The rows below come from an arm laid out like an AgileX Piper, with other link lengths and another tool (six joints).
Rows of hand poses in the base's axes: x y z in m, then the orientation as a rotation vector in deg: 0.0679 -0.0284 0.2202 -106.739 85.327 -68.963; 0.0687 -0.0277 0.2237 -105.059 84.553 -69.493; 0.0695 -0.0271 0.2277 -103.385 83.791 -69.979; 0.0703 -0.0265 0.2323 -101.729 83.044 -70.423; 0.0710 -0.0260 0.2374 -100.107 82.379 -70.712; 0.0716 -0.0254 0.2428 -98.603 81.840 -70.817; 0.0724 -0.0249 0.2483 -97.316 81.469 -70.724; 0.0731 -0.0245 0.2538 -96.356 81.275 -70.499; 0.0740 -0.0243 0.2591 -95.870 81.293 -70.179; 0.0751 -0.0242 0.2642 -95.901 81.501 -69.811; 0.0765 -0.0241 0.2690 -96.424 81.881 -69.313; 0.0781 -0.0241 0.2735 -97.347 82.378 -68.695; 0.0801 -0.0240 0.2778 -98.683 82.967 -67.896; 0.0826 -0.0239 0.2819 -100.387 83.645 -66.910; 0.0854 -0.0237 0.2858 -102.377 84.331 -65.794; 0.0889 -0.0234 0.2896 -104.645 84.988 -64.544; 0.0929 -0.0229 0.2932 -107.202 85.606 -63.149
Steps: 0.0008 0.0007 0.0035 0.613 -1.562 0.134; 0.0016 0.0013 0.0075 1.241 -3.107 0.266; 0.0024 0.0019 0.0121 1.877 -4.626 0.395; 0.0031 0.0024 0.0172 2.590 -6.048 0.514; 0.0037 0.0030 0.0226 3.356 -7.290 0.619; 0.0045 0.0035 0.0281 4.133 -8.264 0.703; 0.0052 0.0039 0.0336 4.820 -8.912 0.757; 0.0061 0.0041 0.0389 5.311 -9.130 0.773; 0.0072 0.0042 0.0440 5.549 -8.913 0.758; 0.0086 0.0043 0.0488 5.602 -8.262 0.750; 0.0102 0.0043 0.0533 5.510 -7.265 0.765; 0.0122 0.0044 0.0576 5.301 -5.907 0.840; 0.0147 0.0045 0.0617 4.996 -4.218 0.965; 0.0175 0.0047 0.0656 4.597 -2.304 1.157; 0.0210 0.0050 0.0694 4.104 -0.183 1.436; 0.0250 0.0055 0.0730 3.508 2.150 1.804
